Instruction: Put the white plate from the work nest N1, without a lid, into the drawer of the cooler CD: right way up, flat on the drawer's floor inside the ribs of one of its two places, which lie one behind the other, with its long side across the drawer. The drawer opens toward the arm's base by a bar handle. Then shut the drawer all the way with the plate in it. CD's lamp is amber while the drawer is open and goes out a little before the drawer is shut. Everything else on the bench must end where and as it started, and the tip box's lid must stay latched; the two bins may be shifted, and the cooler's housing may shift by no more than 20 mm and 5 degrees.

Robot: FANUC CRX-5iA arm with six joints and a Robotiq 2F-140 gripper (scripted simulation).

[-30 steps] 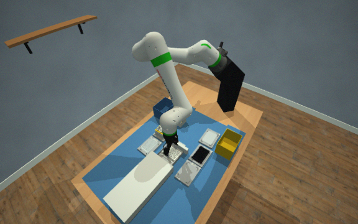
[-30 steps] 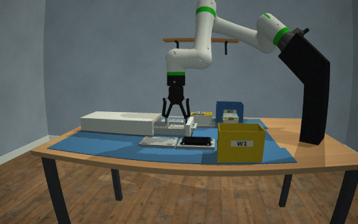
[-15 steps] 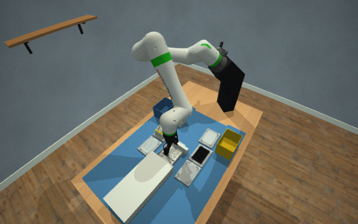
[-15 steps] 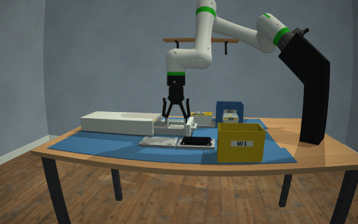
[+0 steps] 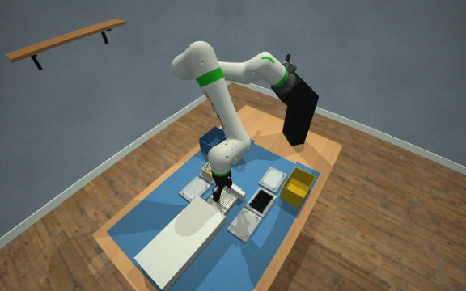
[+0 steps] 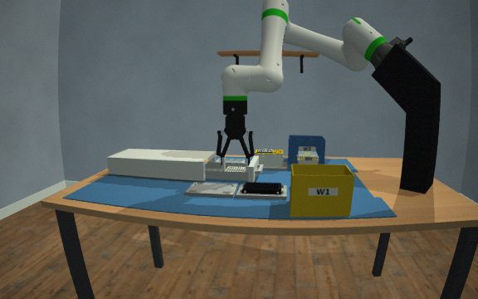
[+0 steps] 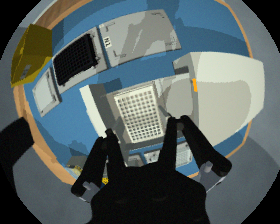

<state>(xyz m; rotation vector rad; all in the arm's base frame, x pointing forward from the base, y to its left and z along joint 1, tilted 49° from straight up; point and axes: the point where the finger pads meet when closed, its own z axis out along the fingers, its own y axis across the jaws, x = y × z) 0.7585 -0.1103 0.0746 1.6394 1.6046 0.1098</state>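
The drawer is 3 cm ahead of my hand, 1 cm to the right of it and 2 cm below it. From my hand the other things lie so: yellow-topped tip box: 17 cm behind, 16 cm to the right, 1 cm above; then grey nest N1: 9 cm ahead, 17 cm to the left, 4 cm below; then yellow bin W1: 22 cm behind, 38 cm to the left.
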